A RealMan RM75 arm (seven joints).
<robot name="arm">
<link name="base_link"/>
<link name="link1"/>
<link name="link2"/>
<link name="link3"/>
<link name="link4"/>
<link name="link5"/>
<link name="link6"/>
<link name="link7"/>
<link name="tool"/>
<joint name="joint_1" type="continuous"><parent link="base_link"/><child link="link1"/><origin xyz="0 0 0.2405" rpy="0 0 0"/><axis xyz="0 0 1"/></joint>
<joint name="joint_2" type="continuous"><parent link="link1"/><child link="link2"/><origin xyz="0 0 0" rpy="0 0 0"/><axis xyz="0 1 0"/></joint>
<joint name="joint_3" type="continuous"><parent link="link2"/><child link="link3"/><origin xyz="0 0 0.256" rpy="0 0 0"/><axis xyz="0 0 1"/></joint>
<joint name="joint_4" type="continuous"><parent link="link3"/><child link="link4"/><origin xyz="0 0 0" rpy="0 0 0"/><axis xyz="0 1 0"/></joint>
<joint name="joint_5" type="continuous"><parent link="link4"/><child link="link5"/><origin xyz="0 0 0.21" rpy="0 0 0"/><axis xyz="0 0 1"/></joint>
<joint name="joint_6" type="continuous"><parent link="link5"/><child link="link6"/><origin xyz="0 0 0" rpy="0 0 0"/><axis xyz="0 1 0"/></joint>
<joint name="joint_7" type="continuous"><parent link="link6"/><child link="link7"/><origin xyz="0 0 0.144" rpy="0 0 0"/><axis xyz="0 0 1"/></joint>
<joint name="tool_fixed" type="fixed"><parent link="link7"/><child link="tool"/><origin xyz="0 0 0" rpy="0 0 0"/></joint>
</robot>
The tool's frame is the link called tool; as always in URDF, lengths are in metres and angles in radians. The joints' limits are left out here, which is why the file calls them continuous.
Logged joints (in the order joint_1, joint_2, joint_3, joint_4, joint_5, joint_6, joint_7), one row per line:
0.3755 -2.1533 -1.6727 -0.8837 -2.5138 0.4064 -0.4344
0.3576 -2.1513 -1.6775 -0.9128 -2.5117 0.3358 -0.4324
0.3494 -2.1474 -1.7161 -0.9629 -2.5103 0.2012 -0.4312
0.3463 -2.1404 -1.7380 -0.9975 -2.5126 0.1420 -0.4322
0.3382 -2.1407 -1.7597 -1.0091 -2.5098 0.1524 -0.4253
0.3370 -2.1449 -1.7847 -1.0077 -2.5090 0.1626 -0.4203
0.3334 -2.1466 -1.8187 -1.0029 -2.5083 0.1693 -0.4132
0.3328 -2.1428 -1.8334 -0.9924 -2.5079 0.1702 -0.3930
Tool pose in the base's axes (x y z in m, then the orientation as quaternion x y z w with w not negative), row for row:
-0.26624 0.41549 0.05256 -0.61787 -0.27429 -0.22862 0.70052
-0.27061 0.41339 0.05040 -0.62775 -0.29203 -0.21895 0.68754
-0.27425 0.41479 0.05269 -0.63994 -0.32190 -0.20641 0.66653
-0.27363 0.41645 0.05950 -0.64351 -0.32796 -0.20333 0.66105
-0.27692 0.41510 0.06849 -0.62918 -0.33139 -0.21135 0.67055
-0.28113 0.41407 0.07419 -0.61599 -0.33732 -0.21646 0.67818
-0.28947 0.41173 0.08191 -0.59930 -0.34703 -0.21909 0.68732
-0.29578 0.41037 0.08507 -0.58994 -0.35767 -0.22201 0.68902
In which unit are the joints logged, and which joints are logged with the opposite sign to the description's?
The joints are logged in radians. Opposite sign: joint_1, joint_5, joint_7.
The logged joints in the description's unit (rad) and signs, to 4 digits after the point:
-0.3755 -2.1533 -1.6727 -0.8837 2.5138 0.4064 0.4344
-0.3576 -2.1513 -1.6775 -0.9128 2.5117 0.3358 0.4324
-0.3494 -2.1474 -1.7161 -0.9629 2.5103 0.2012 0.4312
-0.3463 -2.1404 -1.7380 -0.9975 2.5126 0.1420 0.4322
-0.3382 -2.1407 -1.7597 -1.0091 2.5098 0.1524 0.4253
-0.3370 -2.1449 -1.7847 -1.0077 2.5090 0.1626 0.4203
-0.3334 -2.1466 -1.8187 -1.0029 2.5083 0.1693 0.4132
-0.3328 -2.1428 -1.8334 -0.9924 2.5079 0.1702 0.3930

